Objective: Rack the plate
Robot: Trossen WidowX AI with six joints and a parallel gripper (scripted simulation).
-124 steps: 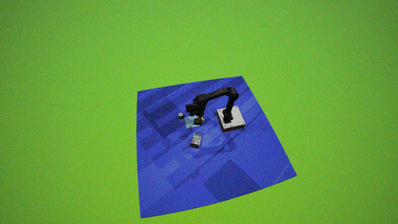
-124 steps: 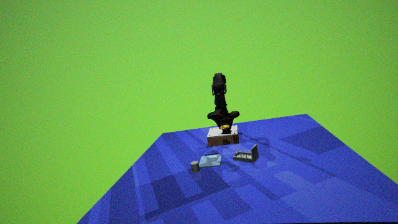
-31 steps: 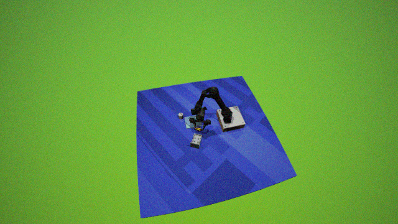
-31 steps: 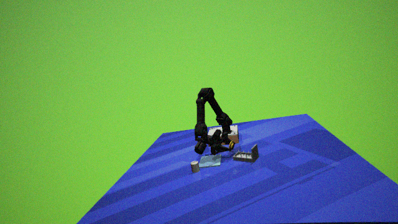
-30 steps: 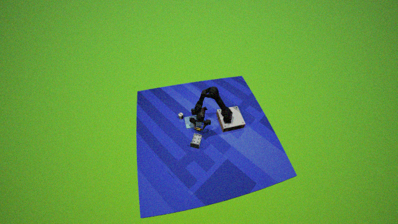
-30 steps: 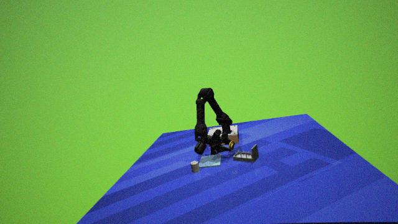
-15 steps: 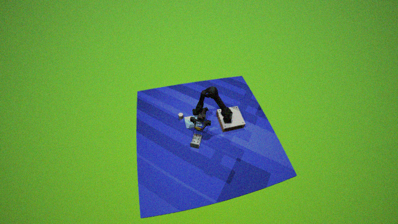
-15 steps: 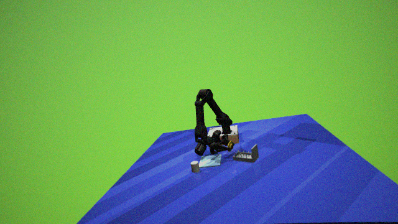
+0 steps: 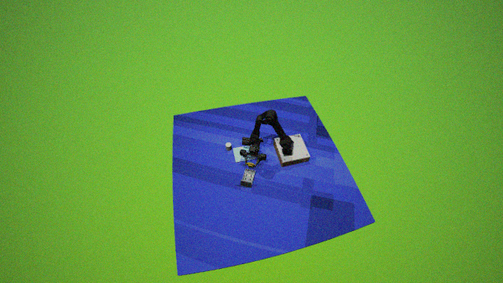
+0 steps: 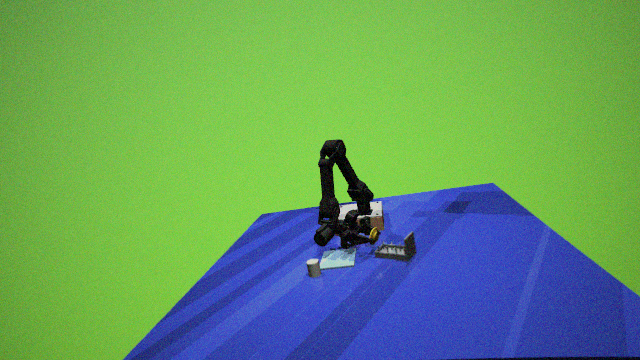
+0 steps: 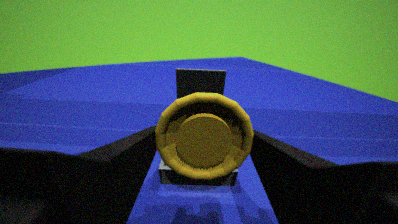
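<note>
My gripper tip is 2 cm short of the grey dish rack, 6 cm to the right of it and 4 cm above it. From my gripper tip the other things lie so: yellow plate 1 cm to the right.
</note>
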